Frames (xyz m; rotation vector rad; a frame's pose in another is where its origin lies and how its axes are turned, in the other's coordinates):
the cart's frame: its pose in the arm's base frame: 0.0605 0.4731 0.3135 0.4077 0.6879 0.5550
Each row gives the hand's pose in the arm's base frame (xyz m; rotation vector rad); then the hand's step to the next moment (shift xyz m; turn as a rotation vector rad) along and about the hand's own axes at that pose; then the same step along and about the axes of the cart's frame.
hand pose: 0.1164 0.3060 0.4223 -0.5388 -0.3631 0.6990
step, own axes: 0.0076 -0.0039 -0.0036 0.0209 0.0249 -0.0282
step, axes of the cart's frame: 0.0066 -0.0017 0.0063 0.0390 -0.0072 -0.0167
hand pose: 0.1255 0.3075 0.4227 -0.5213 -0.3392 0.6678
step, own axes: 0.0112 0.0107 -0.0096 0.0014 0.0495 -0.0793
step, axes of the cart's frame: 0.0174 -0.0002 -0.0056 0.0563 -0.0476 -0.0575
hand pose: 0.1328 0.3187 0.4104 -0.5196 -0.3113 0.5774
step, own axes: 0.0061 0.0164 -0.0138 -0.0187 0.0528 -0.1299
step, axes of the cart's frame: 0.0177 -0.0035 -0.0131 0.0637 -0.0954 -0.0828
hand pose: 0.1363 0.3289 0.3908 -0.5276 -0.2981 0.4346
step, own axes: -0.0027 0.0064 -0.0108 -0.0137 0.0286 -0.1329
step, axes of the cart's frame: 0.0055 -0.0072 -0.0091 0.0561 -0.1077 -0.0626
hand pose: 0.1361 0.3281 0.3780 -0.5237 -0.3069 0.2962
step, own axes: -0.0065 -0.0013 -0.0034 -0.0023 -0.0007 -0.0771
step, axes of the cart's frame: -0.0041 -0.0041 -0.0047 0.0256 -0.0696 -0.0211
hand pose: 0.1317 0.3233 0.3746 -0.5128 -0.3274 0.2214
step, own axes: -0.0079 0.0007 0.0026 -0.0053 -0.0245 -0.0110
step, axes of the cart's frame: -0.0055 0.0023 -0.0058 -0.0160 -0.0208 0.0076
